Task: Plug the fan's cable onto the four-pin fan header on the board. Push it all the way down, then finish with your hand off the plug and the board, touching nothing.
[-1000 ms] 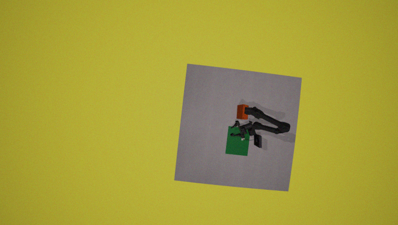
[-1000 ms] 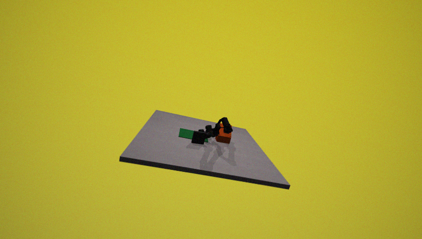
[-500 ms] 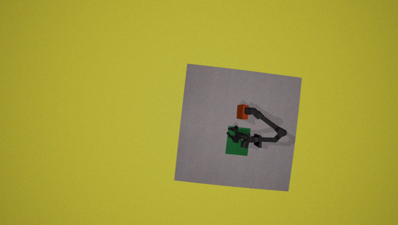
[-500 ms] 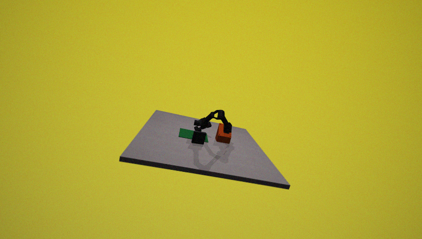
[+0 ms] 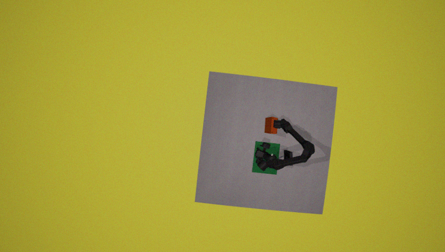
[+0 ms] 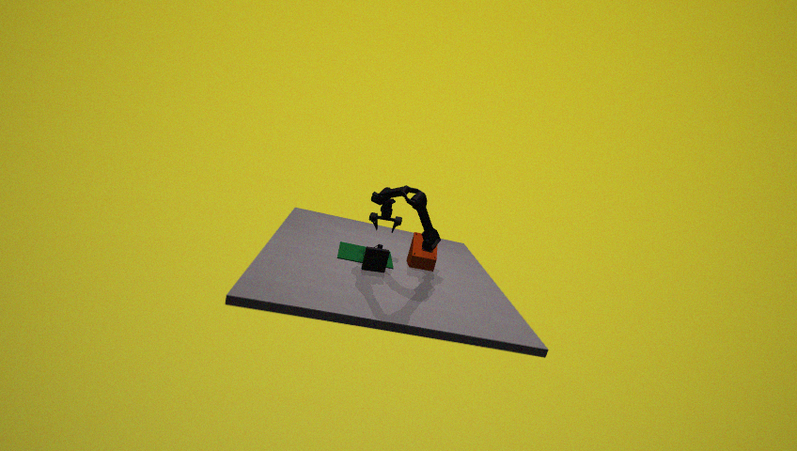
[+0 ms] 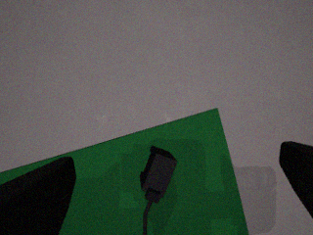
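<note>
Right now my gripper tip is 100 mm above the fan plug, 30 mm to the right of it and 10 mm short of it. From my gripper tip the other things lie so: black fan (300 mm to the left, 60 mm below, 40 mm ahead); white four-pin header (170 mm to the left, 120 mm below, 50 mm ahead); green board (140 mm below, 120 mm to the left, 80 mm ahead).
</note>
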